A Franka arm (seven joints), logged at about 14 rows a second.
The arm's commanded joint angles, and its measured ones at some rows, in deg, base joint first. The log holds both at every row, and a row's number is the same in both.
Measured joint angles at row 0:
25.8 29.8 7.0 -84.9 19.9 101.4 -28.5
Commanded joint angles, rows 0 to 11:
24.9 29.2 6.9 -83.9 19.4 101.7 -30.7
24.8 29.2 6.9 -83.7 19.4 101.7 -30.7
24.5 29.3 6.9 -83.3 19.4 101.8 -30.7
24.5 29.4 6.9 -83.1 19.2 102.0 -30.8
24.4 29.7 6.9 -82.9 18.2 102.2 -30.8
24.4 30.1 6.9 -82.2 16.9 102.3 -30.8
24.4 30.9 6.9 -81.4 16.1 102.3 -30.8
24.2 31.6 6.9 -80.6 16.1 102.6 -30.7
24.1 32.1 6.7 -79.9 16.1 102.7 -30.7
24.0 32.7 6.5 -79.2 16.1 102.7 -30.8
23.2 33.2 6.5 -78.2 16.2 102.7 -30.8
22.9 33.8 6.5 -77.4 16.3 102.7 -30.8
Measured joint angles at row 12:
23.9 31.2 6.4 -81.0 17.0 102.6 -29.6
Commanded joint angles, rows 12 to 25:
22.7 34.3 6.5 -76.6 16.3 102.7 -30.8
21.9 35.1 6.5 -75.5 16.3 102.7 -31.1
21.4 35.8 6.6 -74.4 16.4 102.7 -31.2
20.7 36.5 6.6 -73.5 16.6 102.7 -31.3
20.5 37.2 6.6 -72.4 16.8 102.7 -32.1
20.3 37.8 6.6 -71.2 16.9 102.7 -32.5
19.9 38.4 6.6 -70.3 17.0 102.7 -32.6
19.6 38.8 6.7 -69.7 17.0 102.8 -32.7
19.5 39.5 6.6 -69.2 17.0 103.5 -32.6
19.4 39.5 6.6 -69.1 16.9 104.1 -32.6
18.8 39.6 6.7 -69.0 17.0 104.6 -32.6
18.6 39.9 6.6 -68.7 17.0 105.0 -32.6
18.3 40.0 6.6 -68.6 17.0 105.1 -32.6
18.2 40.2 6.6 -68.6 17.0 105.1 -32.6
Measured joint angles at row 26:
18.8 38.2 6.3 -71.2 17.0 104.4 -31.6
